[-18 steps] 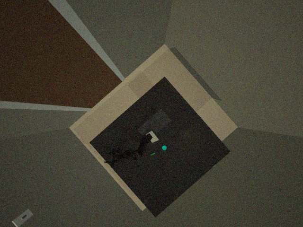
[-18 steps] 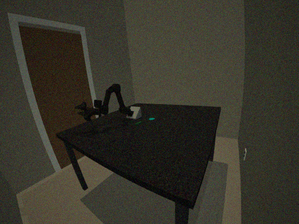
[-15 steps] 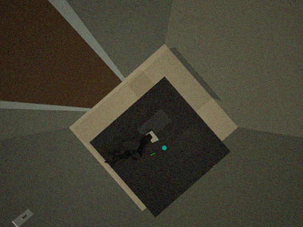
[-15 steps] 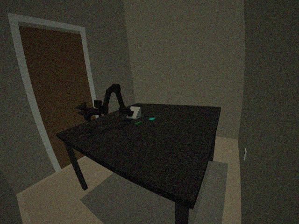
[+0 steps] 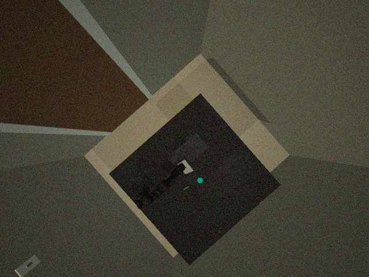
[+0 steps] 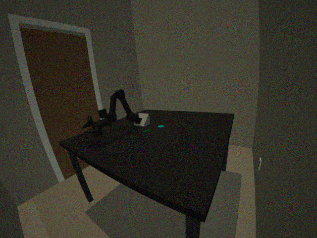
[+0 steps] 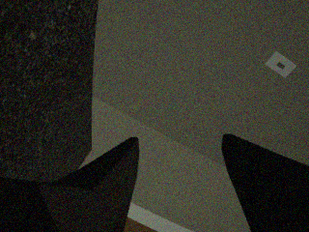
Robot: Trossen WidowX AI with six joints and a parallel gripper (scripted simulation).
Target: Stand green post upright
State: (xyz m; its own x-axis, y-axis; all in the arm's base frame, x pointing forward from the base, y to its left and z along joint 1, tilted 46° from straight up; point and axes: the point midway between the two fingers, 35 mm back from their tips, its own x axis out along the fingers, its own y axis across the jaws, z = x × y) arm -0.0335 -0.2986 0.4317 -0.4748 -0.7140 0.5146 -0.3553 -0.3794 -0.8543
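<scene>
My gripper tip is now 43 cm to the right of the green post, 26 cm short of it and 12 cm above it. Also, from my gripper tip: cyan circle (60 cm to the left, 29 cm ahead, 13 cm below).
</scene>
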